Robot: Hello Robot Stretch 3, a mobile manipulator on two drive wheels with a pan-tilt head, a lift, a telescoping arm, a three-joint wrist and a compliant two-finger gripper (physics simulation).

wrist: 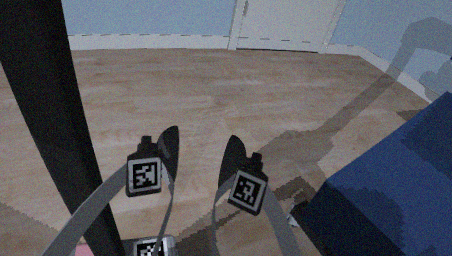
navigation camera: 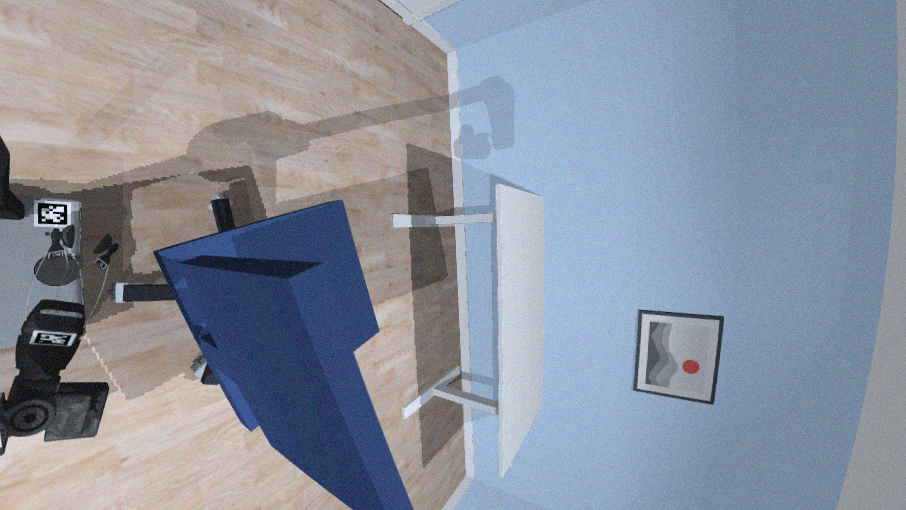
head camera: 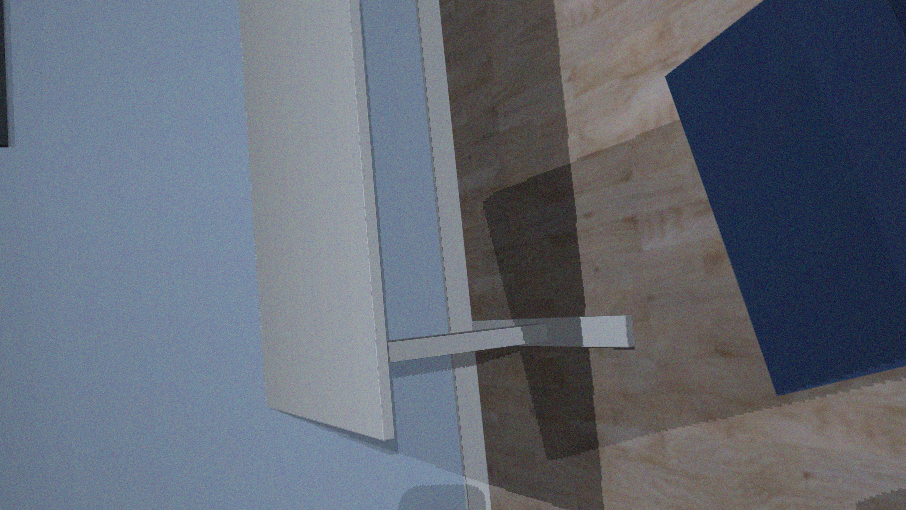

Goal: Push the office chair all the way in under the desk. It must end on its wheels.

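Pixels of known places: gripper, fingertip midpoint: [wrist: 202, 149] [navigation camera: 90, 230]; robot's base, origin of the base link: [navigation camera: 56, 267].
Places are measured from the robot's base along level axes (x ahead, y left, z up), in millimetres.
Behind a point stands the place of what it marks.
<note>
The blue office chair [head camera: 805, 209] @(x 551, y -34, z 470 mm) [navigation camera: 329, 228] @(x 555, y 111, z 470 mm) [wrist: 395, 170] @(x 236, y 41, z 470 mm) stands upright between me and the desk, turned at an angle. Parts of its black base and casters show below the seat in the navigation view; the rest is hidden. A strip of floor separates the chair from the white desk [head camera: 310, 221] @(x 1595, y -92, z 721 mm) [navigation camera: 521, 304] @(x 1580, y -258, z 720 mm), which stands against the blue wall. My gripper [navigation camera: 85, 242] @(x 50, y 83, z 478 mm) [wrist: 202, 149] @(x 50, y 83, z 478 mm) is open, with nothing between its fingers. It is low over the floor, apart from the chair, which is to its right in the wrist view.
Splayed desk legs [head camera: 605, 331] [navigation camera: 412, 220] reach out over the floor in front of the wall. A framed picture [navigation camera: 678, 357] @(x 2113, y -598, z 1552 mm) hangs above the desk. A dark post [wrist: 40, 100] stands at the left of the wrist view. A pale door [wrist: 287, 25] @(x 976, y 1507, z 200 mm) is in the far wall.
</note>
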